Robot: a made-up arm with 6 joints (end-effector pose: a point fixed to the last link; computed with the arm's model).
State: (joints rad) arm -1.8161 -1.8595 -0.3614 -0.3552 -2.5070 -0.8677
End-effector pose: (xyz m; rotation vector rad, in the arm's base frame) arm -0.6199 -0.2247 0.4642 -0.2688 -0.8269 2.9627
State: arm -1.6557 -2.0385 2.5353 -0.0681 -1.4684 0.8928
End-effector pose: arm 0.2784 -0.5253 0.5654 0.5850 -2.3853 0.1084
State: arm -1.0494 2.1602 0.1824 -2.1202 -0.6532 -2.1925
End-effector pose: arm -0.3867 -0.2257 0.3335 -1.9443 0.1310 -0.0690
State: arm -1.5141 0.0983 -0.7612 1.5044 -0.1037 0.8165
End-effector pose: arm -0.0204 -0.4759 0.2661 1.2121 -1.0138 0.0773
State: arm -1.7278 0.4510 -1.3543 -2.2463 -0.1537 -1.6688
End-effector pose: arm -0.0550 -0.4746 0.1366 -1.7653 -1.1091 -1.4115
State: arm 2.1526 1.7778 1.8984 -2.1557 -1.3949 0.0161
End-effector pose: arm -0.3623 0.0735 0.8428 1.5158 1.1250 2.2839
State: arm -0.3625 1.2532 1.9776 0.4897 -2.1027 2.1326
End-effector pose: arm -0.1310 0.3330 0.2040 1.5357 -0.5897 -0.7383
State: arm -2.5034 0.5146 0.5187 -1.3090 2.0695 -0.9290
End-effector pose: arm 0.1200 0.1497 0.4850 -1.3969 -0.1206 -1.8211
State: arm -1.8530 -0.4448 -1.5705 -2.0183 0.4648 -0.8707
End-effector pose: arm -0.0100 -0.4312 0.4543 -2.1759 -0.8627 0.0139
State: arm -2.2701 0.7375 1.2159 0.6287 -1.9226 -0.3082
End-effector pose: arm 0.3143 0.1515 0.1367 -2.4659 0.0806 1.2020
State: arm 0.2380 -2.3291 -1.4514 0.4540 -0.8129 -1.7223
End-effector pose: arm -0.0258 0.0208 0.8811 -0.0795 -1.7670 -0.7087
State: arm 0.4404 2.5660 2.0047 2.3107 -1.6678 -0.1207
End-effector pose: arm -0.0369 0.1457 0.2038 0.2807 1.4823 -0.9804
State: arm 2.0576 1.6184 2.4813 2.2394 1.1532 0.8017
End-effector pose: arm -0.3510 -0.3605 0.5891 0.4615 -2.1460 0.7049
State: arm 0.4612 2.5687 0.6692 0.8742 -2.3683 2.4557
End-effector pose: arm 0.0122 0.1158 0.6269 1.9933 0.1059 -1.6624
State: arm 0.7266 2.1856 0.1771 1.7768 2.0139 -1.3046
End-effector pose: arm 0.2670 -0.2585 0.6641 -0.5472 -0.9512 -1.9840
